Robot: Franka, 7 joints.
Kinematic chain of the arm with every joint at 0, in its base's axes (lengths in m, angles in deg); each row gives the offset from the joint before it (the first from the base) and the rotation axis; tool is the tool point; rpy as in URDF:
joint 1: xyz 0 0 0.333 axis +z
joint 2: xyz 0 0 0 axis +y
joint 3: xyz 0 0 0.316 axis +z
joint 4: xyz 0.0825 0 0 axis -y
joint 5: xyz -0.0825 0 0.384 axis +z
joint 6: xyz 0 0 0 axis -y
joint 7: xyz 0.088 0 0 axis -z
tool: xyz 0 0 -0.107 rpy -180 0 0
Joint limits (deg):
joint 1: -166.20..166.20
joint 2: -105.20..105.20
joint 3: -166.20..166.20
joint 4: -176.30..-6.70
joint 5: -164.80..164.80
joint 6: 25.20..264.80
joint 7: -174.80..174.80
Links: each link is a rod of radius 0.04 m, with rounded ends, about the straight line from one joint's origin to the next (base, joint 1, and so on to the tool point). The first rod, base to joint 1, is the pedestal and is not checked.
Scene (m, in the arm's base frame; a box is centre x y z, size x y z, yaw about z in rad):
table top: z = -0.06
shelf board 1: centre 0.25 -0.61 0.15 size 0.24 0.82 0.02 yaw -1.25
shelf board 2: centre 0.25 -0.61 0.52 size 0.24 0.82 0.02 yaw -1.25
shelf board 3: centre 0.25 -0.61 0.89 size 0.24 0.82 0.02 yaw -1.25
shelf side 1: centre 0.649 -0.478 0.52 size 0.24 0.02 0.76 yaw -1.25
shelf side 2: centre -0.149 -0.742 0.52 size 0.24 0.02 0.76 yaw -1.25
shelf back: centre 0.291 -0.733 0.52 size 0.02 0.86 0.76 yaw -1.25
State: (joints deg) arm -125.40 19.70 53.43 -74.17 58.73 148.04 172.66
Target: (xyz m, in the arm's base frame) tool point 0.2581 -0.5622 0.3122
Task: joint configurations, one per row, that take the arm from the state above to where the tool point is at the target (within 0.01 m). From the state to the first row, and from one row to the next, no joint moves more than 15 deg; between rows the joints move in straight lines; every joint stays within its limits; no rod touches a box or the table.
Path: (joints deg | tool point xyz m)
1: -125.85 5.14 46.61 -86.72 59.56 148.42 172.66 | 0.0736 -0.6206 0.7312
2: -126.30 -9.42 39.78 -99.27 60.39 148.81 172.66 | 0.0550 -0.5637 0.7306
3: -126.76 -23.98 32.96 -111.82 61.22 149.19 172.66 | 0.0192 -0.4947 0.7321
4: -127.21 -38.53 26.13 -124.36 62.05 149.57 172.66 | -0.0223 -0.4123 0.7312
5: -117.42 -29.97 34.64 -138.58 57.43 135.02 172.66 | 0.0903 -0.4438 0.5067
6: -107.64 -21.41 43.14 -152.80 52.82 120.48 172.66 | 0.1836 -0.3382 0.3122
7: -109.88 -8.50 46.03 -143.19 54.35 125.81 172.66 | 0.2187 -0.3901 0.3144
8: -112.11 4.41 48.91 -133.58 55.88 131.14 172.66 | 0.2458 -0.4444 0.3160
9: -114.35 17.32 51.79 -123.98 57.41 136.47 172.66 | 0.2604 -0.5019 0.3162
10: -116.59 30.23 54.68 -114.37 58.95 141.81 172.66 | 0.2581 -0.5622 0.3122

